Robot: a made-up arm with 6 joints.
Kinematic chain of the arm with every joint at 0, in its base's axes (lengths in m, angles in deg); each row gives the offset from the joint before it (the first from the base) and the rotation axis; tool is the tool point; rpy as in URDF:
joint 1: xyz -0.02 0 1.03 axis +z
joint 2: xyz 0.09 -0.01 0 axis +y
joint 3: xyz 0.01 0 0.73 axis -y
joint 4: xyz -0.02 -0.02 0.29 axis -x
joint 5: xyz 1.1 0 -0.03 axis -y
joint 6: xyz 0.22 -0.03 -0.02 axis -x
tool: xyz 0.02 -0.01 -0.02 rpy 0 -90 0
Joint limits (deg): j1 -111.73..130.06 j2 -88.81..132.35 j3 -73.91..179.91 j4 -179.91..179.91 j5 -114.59..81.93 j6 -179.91..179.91
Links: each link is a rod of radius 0.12 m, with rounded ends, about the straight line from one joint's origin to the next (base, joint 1, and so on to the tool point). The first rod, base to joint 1, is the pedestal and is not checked.
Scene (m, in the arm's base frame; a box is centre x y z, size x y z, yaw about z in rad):
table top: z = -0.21
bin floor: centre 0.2 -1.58 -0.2 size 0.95 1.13 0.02 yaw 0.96
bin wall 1: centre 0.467 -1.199 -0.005 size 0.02 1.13 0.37 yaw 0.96
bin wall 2: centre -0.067 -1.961 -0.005 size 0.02 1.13 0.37 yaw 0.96
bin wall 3: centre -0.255 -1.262 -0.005 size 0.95 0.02 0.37 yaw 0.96
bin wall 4: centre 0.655 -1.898 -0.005 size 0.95 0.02 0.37 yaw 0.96
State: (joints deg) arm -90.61 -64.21 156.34 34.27 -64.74 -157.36
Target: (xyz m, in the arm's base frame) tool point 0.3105 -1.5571 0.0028
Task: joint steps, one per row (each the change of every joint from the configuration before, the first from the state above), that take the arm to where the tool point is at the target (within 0.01 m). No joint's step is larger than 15 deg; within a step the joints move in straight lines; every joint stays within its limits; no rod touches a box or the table.
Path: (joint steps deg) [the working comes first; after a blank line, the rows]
Joints at the target: -73.18 101.71 50.85 21.35 -66.99 -156.49
Straight joint move there: clear.

1: 1.45 13.83 -8.79 -1.08 -0.19 0.07
2: 1.45 13.82 -8.79 -1.07 -0.18 0.07
3: 1.46 13.83 -8.79 -1.08 -0.19 0.08
4: 1.45 13.83 -8.79 -1.08 -0.19 0.07
5: 1.45 13.83 -8.79 -1.07 -0.19 0.07
6: 1.45 13.82 -8.79 -1.08 -0.18 0.07
7: 1.46 13.83 -8.79 -1.08 -0.19 0.08
8: 1.45 13.83 -8.79 -1.08 -0.19 0.07
9: 1.45 13.82 -8.79 -1.07 -0.19 0.07
10: 1.45 13.83 -8.79 -1.08 -0.18 0.07
11: 1.45 13.83 -8.80 -1.08 -0.19 0.08
12: 1.46 13.82 -8.79 -1.07 -0.19 0.07

